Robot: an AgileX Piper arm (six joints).
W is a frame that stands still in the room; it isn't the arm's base.
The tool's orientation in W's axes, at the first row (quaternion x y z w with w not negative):
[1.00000 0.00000 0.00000 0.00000]
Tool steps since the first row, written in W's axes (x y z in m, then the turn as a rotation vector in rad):
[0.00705 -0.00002 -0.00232 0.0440 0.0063 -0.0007]
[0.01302 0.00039 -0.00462 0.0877 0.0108 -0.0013]
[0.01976 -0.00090 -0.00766 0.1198 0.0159 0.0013]
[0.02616 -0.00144 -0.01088 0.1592 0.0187 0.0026]
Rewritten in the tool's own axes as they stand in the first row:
[0.00705 0.00002 0.00232 0.0440 -0.0063 0.0007]
[0.01302 -0.00039 0.00462 0.0877 -0.0108 0.0013]
[0.01976 0.00090 0.00766 0.1198 -0.0159 -0.0013]
[0.02616 0.00144 0.01088 0.1592 -0.0187 -0.0026]

